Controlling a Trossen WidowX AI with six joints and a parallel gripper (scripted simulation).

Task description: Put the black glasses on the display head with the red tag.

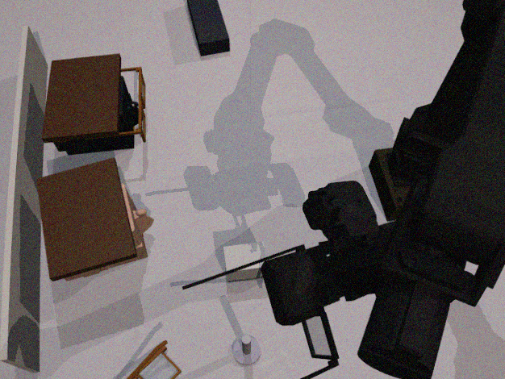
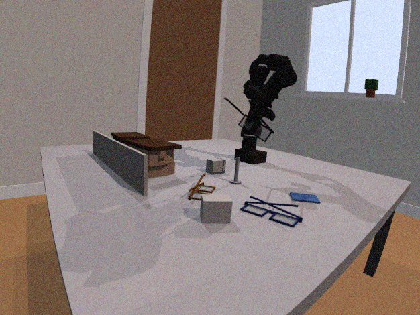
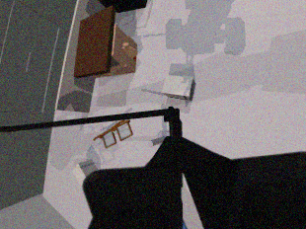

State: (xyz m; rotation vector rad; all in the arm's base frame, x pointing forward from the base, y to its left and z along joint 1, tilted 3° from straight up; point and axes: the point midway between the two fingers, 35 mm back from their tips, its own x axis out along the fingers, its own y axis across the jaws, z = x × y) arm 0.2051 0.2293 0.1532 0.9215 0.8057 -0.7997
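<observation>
Now: gripper tip 26 cm short of the peach head, 14 cm to the left of it and 13 cm above it. Also, from my gripper tip: dark head 36 cm to the right, 29 cm ahead, 13 cm below; then blue card 25 cm to the left, 19 cm below, 4 cm behind; then post stand 17 cm below, 6 cm ahead, 5 cm to the left.
</observation>
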